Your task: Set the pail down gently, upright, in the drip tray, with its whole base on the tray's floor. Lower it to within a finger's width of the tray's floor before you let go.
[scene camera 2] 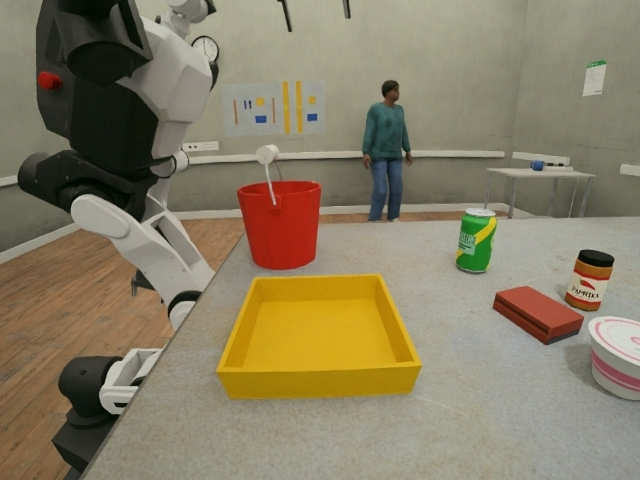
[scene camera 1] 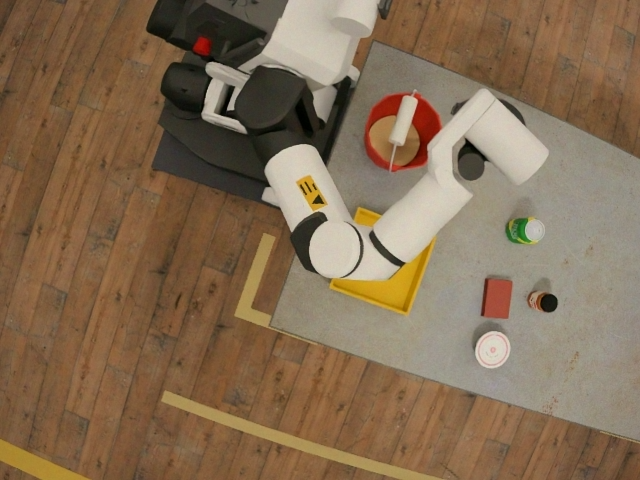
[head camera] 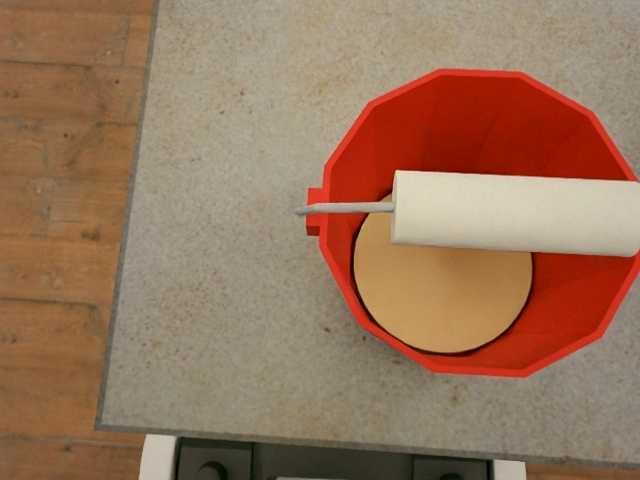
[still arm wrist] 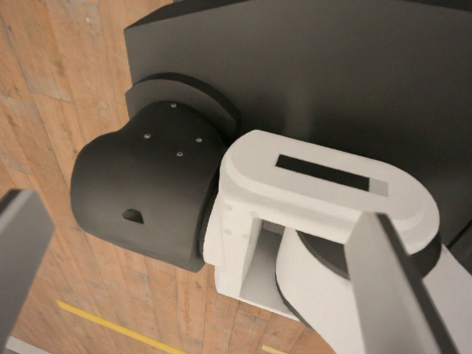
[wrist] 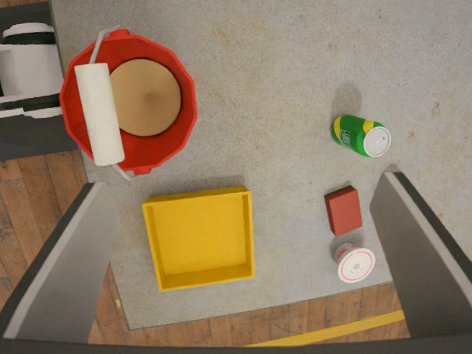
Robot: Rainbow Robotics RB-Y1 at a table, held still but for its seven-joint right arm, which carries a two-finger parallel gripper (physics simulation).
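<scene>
The red pail [head camera: 491, 118] [scene camera 1: 426, 118] [scene camera 2: 281, 227] [wrist: 137, 156] stands upright on the table, outside the tray, with a tan disc inside at its bottom. Its wire handle is raised, with a white grip [head camera: 516, 214] [scene camera 1: 404, 121] [scene camera 2: 267, 153] [wrist: 100, 115] over the pail's opening. The yellow drip tray [scene camera 1: 369, 300] [scene camera 2: 320, 382] [wrist: 200, 195] lies beside the pail and is empty; the arm covers part of it in scene camera 1. My gripper [scene camera 2: 316, 12] [wrist: 246, 180] is open and empty, pointing down high above the table, well above and to the side of the pail.
A green can [scene camera 1: 525, 230] [scene camera 2: 475, 240] [wrist: 360, 135], a red box [scene camera 1: 497, 298] [scene camera 2: 537, 312] [wrist: 344, 211], a paprika jar [scene camera 1: 542, 301] [scene camera 2: 589, 279] and a white-pink tub [scene camera 1: 492, 349] [scene camera 2: 617, 356] [wrist: 356, 264] stand beyond the tray. The pail is near the robot-side table edge.
</scene>
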